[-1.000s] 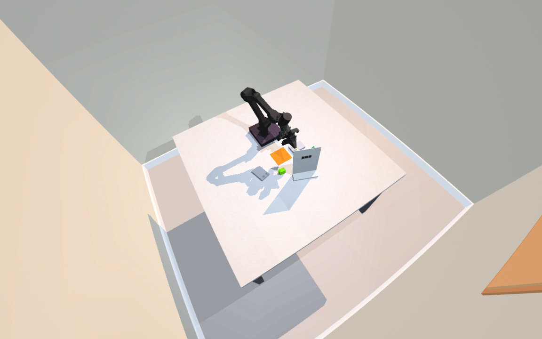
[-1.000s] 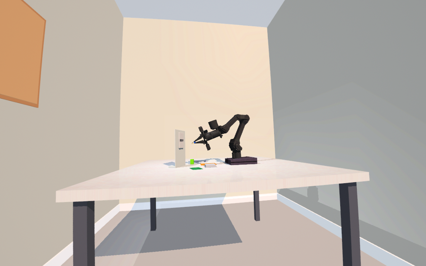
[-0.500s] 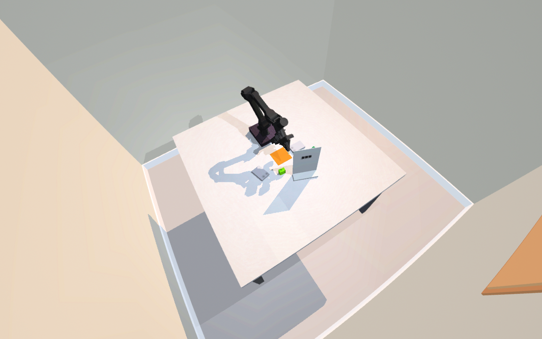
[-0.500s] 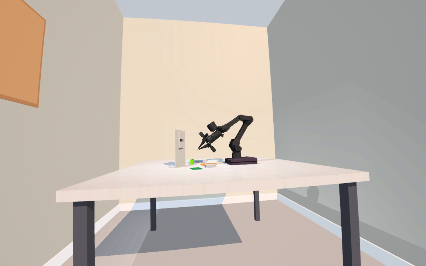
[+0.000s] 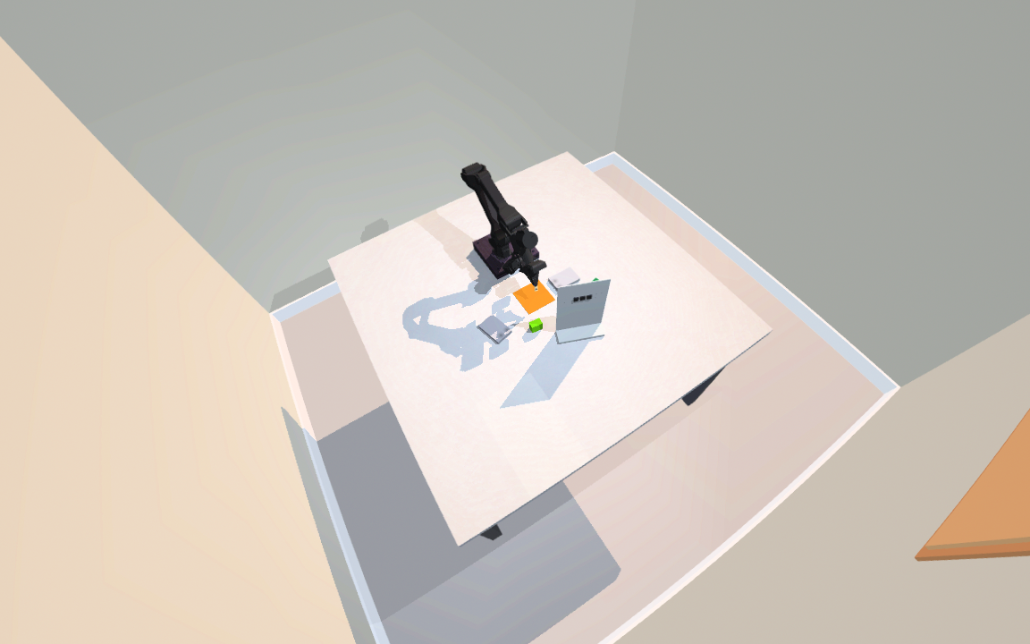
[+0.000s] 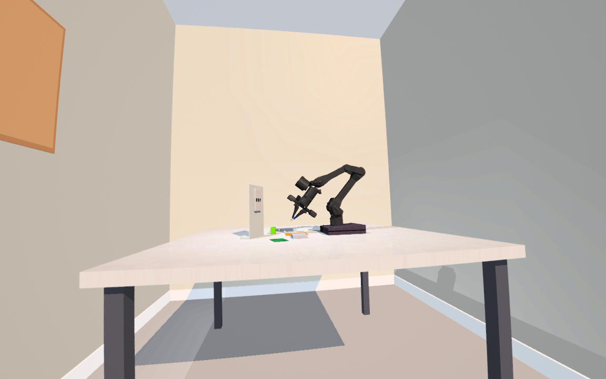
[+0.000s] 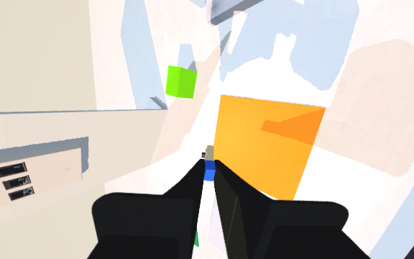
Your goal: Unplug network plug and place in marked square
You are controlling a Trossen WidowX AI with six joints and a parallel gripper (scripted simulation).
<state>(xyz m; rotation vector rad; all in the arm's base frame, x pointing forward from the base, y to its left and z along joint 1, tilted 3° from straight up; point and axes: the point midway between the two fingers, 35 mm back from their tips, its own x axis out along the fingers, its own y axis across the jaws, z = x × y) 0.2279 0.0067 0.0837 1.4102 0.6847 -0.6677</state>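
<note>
The orange marked square lies 2 cm behind my gripper tip and 8 cm below it. From my gripper tip the other things lie so: green cube 11 cm ahead, 7 cm to the right, 7 cm below; upright panel 20 cm ahead, 6 cm to the left, 4 cm above; network plug right at my gripper tip.
</note>
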